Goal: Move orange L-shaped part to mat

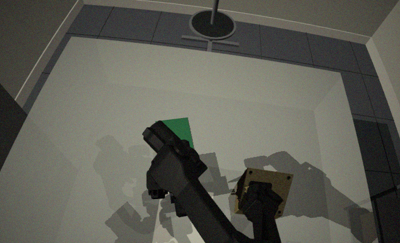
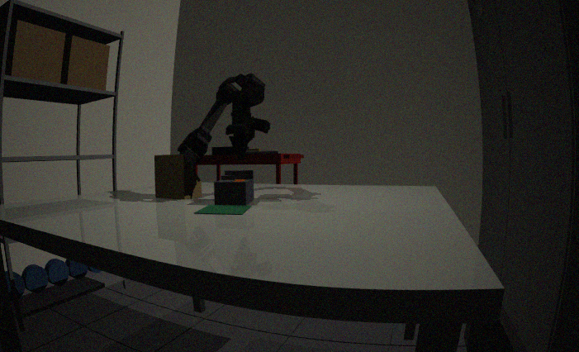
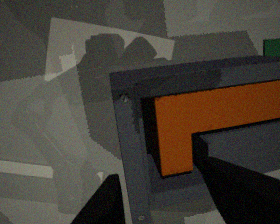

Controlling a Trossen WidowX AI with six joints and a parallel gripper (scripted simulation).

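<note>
Now: gripper tip 1 cm short of the L-shaped part, 5 cm to the left of it and 7 cm above it. Also, from my gripper tip: green mat: 6 cm ahead, 21 cm to the right, 14 cm below.
</note>
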